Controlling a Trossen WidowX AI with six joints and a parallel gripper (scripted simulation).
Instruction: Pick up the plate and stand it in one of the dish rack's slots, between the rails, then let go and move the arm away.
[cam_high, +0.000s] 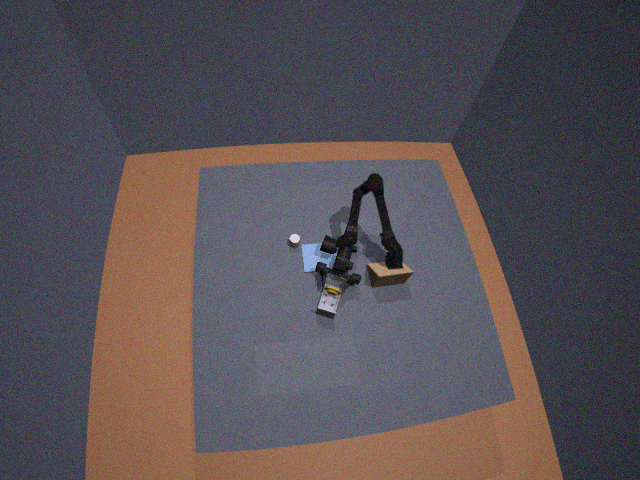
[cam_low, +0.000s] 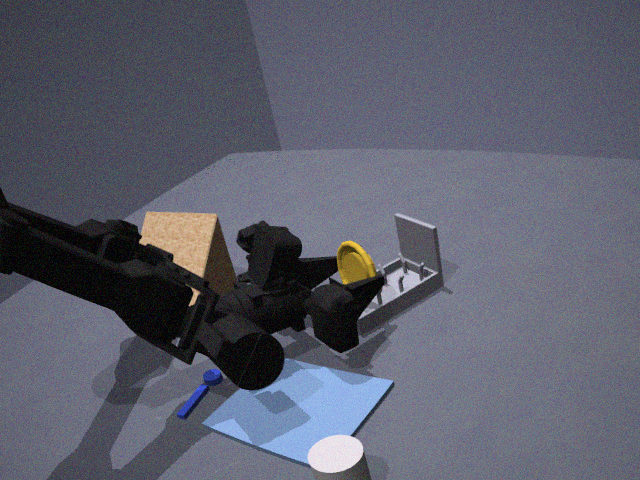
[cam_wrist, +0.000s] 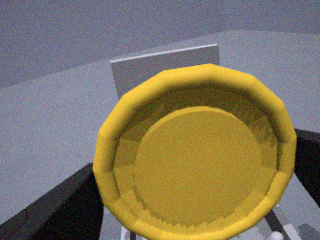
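Now: the yellow plate 10 mm to the right of my gripper tip. Also, from my gripper tip: blue spoon: 80 mm behind, 210 mm to the right, 50 mm below; then white cup: 150 mm ahead, 250 mm to the right, 30 mm below; then grey dish rack: 10 mm ahead, 20 mm to the left, 30 mm below.
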